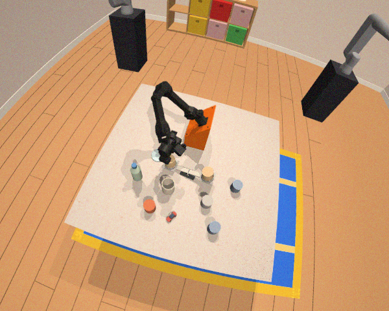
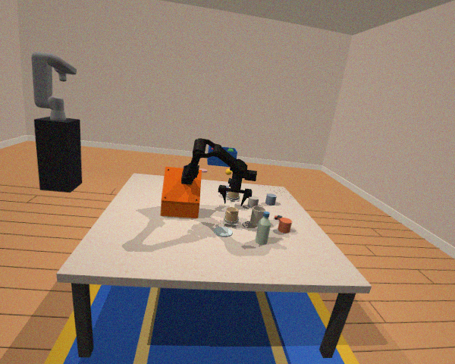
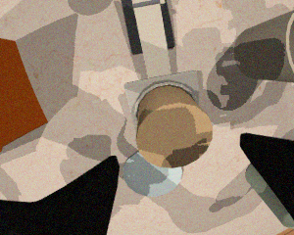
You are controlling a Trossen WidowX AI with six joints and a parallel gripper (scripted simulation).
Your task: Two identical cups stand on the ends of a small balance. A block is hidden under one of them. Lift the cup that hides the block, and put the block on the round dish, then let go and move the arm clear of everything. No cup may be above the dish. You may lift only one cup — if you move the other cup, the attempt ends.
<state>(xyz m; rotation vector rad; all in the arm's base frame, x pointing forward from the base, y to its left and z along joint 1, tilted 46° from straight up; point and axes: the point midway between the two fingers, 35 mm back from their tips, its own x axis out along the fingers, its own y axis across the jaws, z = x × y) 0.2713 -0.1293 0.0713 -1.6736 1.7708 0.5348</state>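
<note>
Now: gripper tip 20 mm to the left of the tan cup and 60 mm above it. The rest, counted from my gripper tip: green block 80 mm below; grey balance beam 20 mm ahead, 130 mm to the left, 80 mm below; pale blue round dish 50 mm behind, 100 mm to the right, 120 mm below.
</note>
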